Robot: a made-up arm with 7 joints.
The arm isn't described. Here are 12 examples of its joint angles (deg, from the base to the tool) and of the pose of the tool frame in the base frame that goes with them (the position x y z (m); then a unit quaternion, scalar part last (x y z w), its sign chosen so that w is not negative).
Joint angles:
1: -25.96 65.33 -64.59 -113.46 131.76 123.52 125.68
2: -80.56 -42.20 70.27 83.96 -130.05 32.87 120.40
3: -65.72 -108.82 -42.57 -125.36 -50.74 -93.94 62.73
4: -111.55 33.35 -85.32 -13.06 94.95 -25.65 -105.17
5: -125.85 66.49 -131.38 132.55 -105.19 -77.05 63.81
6: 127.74 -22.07 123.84 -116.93 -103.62 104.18 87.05
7: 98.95 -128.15 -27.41 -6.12 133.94 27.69 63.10
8: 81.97 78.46 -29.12 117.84 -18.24 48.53 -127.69
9: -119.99 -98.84 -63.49 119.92 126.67 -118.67 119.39
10: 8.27 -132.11 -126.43 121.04 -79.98 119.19 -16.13
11: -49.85 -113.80 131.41 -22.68 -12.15 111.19 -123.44
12: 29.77 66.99 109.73 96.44 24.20 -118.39 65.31
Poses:
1: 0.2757 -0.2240 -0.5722 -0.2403 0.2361 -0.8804 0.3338
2: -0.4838 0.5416 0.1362 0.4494 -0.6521 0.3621 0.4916
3: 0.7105 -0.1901 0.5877 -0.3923 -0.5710 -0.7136 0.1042
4: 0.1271 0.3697 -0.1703 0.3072 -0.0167 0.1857 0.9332
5: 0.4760 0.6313 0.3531 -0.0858 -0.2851 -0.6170 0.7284
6: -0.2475 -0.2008 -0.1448 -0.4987 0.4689 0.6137 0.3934
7: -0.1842 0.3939 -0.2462 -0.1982 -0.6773 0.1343 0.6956
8: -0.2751 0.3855 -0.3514 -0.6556 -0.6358 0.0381 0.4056
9: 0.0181 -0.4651 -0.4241 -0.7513 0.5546 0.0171 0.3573
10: 0.3581 -0.4612 0.4318 0.2634 -0.4324 -0.4606 0.7291
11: 0.0228 0.5141 0.1613 -0.7455 -0.4762 -0.2375 0.4013
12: 0.8637 -0.5138 -0.0373 -0.8620 -0.1819 -0.2761 0.3842
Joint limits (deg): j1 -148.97..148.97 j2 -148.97..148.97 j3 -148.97..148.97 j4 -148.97..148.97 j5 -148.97..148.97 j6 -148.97..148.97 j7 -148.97..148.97
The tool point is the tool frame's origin. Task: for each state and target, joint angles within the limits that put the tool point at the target. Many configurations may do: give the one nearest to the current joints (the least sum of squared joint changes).
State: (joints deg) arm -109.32 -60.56 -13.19 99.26 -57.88 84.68 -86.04
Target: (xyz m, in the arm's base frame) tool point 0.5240 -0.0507 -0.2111
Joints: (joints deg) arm -114.25 -72.17 -21.28 95.93 -66.25 82.89 -105.52
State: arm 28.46 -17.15 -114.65 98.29 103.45 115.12 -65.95
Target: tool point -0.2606 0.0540 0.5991
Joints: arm 46.43 -28.54 -126.72 95.79 105.84 106.10 -59.31
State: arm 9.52 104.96 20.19 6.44 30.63 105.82 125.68
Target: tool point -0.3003 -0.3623 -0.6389
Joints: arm 1.79 90.14 57.40 6.91 30.37 100.12 128.18
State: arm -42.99 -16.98 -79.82 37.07 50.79 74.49 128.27
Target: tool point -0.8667 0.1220 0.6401
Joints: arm -23.55 -5.53 -98.04 50.80 53.66 77.91 135.58
